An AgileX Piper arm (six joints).
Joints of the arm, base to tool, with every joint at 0 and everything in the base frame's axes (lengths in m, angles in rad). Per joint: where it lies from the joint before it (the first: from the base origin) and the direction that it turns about. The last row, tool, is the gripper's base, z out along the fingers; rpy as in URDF.
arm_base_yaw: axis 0 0 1 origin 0 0 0.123
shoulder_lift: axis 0 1 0 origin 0 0 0
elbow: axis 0 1 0 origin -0.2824 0 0.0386
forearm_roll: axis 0.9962 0 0.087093 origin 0.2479 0 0.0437
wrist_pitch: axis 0 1 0 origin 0 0 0
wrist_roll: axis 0.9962 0 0.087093 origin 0.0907 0 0.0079
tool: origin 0 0 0 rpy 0 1.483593 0
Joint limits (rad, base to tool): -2.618..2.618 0..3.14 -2.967..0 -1.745..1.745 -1.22..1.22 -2.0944..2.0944
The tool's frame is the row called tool.
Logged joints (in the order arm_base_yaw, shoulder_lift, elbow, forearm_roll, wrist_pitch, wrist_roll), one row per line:
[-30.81, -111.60, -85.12, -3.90, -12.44, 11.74]
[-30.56, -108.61, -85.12, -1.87, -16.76, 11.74]
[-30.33, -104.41, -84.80, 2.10, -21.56, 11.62]
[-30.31, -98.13, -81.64, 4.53, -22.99, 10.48]
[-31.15, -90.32, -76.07, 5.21, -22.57, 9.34]
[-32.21, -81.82, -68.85, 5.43, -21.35, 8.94]
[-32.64, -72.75, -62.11, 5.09, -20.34, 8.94]
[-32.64, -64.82, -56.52, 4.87, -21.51, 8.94]
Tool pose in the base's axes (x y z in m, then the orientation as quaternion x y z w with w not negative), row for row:
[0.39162, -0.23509, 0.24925, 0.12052, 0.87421, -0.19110, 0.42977]
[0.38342, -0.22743, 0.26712, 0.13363, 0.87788, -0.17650, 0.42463]
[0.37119, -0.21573, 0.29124, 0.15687, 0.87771, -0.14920, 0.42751]
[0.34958, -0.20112, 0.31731, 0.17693, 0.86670, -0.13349, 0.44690]
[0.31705, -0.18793, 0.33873, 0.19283, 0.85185, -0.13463, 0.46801]
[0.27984, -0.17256, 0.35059, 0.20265, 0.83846, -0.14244, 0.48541]
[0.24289, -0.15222, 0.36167, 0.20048, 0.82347, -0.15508, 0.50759]
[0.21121, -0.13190, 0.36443, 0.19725, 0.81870, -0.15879, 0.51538]
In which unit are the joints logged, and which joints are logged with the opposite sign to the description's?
The joints are logged in degrees. Opposite sign: shoulder_lift, wrist_pitch, wrist_roll.
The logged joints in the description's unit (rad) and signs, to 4 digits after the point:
[-0.5377, 1.9478, -1.4856, -0.0681, 0.2171, -0.2049]
[-0.5334, 1.8956, -1.4856, -0.0326, 0.2925, -0.2049]
[-0.5294, 1.8223, -1.4800, 0.0367, 0.3763, -0.2028]
[-0.5290, 1.7127, -1.4249, 0.0791, 0.4013, -0.1829]
[-0.5437, 1.5764, -1.3277, 0.0909, 0.3939, -0.1630]
[-0.5622, 1.4280, -1.2017, 0.0948, 0.3726, -0.1560]
[-0.5697, 1.2697, -1.0840, 0.0888, 0.3550, -0.1560]
[-0.5697, 1.1313, -0.9865, 0.0850, 0.3754, -0.1560]

